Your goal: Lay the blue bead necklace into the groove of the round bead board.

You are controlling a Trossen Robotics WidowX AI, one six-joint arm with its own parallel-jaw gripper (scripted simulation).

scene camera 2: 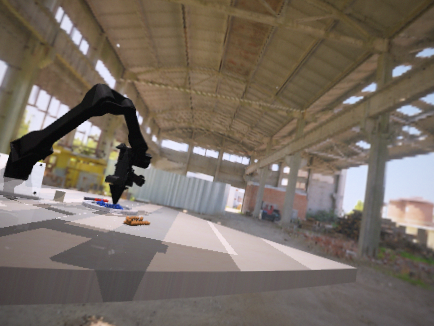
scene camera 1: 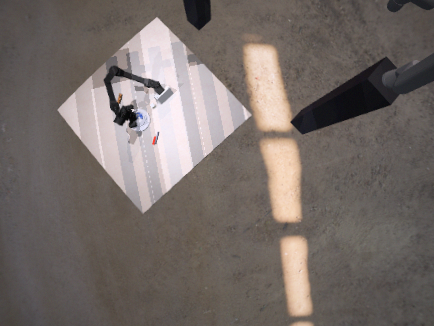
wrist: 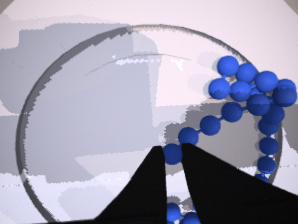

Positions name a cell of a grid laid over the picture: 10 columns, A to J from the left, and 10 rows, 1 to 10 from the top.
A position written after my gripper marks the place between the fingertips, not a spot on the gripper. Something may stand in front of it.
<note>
I see my gripper (scene camera 2: C7) and a round bead board (wrist: D6).
My gripper is seen too in the wrist view (wrist: F7).
</note>
